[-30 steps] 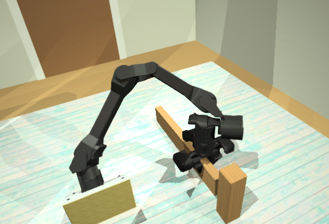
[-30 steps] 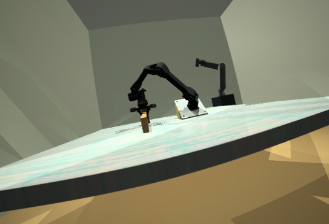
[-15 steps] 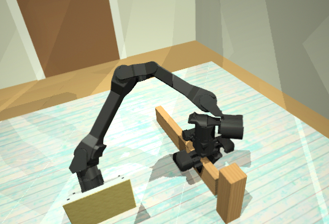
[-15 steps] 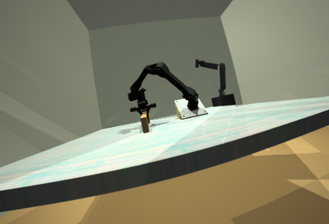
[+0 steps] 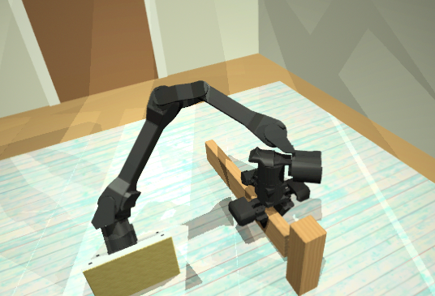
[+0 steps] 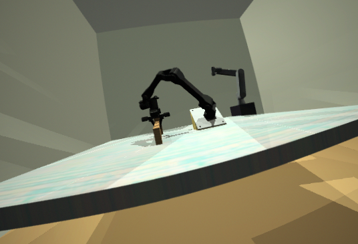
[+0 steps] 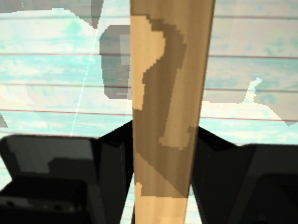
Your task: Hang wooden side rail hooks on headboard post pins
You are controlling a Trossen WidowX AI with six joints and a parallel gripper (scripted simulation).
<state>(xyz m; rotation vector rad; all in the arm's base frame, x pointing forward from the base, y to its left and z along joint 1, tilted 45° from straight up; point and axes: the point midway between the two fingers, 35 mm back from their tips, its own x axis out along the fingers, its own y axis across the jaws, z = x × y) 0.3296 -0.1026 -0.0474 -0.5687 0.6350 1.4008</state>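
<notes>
The headboard post lies 1 cm behind my gripper tip, 14 cm to the right of it and 5 cm above it.
</notes>
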